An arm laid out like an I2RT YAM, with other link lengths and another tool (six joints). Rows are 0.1 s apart.
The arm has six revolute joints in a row. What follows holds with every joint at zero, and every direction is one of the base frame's.
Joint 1 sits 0.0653 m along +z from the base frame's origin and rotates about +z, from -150 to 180 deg.
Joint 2 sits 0.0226 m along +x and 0.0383 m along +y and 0.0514 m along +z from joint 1 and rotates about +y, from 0 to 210 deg.
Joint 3 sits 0.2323 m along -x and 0.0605 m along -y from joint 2 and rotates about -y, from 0 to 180 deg.
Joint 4 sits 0.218 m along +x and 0.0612 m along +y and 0.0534 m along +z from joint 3 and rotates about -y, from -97 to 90 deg.
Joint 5 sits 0.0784 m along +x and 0.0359 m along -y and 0.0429 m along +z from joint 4 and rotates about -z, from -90 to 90 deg.
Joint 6 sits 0.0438 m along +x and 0.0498 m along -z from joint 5 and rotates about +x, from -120 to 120 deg.
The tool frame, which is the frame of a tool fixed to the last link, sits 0.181 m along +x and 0.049 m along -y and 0.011 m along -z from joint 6; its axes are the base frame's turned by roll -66.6, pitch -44.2 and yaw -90 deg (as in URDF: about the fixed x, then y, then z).
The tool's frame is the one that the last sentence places.
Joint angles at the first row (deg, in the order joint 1, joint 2, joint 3, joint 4, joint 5, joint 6):
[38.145 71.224 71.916 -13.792 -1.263 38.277]
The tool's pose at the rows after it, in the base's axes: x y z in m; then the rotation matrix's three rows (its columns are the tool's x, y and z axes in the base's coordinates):
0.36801, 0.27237, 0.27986; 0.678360, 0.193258, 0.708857; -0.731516, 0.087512, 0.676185; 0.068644, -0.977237, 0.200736
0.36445, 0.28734, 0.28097; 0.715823, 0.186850, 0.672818; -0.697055, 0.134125, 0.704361; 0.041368, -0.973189, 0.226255
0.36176, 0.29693, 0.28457; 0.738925, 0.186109, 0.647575; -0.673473, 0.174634, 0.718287; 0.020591, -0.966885, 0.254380
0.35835, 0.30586, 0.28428; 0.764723, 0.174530, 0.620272; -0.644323, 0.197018, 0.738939; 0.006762, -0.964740, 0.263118
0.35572, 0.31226, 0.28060; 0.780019, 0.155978, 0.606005; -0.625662, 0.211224, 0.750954; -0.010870, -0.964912, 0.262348
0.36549, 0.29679, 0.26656; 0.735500, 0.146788, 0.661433; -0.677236, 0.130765, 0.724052; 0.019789, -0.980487, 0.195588
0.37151, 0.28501, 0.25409; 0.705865, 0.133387, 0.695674; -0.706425, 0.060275, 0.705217; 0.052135, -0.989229, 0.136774
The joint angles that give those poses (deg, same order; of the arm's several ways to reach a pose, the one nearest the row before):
[38.087 71.810 70.984 -10.966 -3.850 39.376]
[38.145 72.392 69.979 -7.969 -7.068 40.499]
[38.127 72.533 69.007 -5.247 -9.239 41.587]
[38.013 73.085 68.754 -3.987 -11.695 42.111]
[38.049 73.644 68.395 -3.162 -13.169 42.900]
[38.056 74.700 70.408 -7.972 -8.859 41.123]
[38.056 75.834 72.075 -11.832 -5.869 39.464]

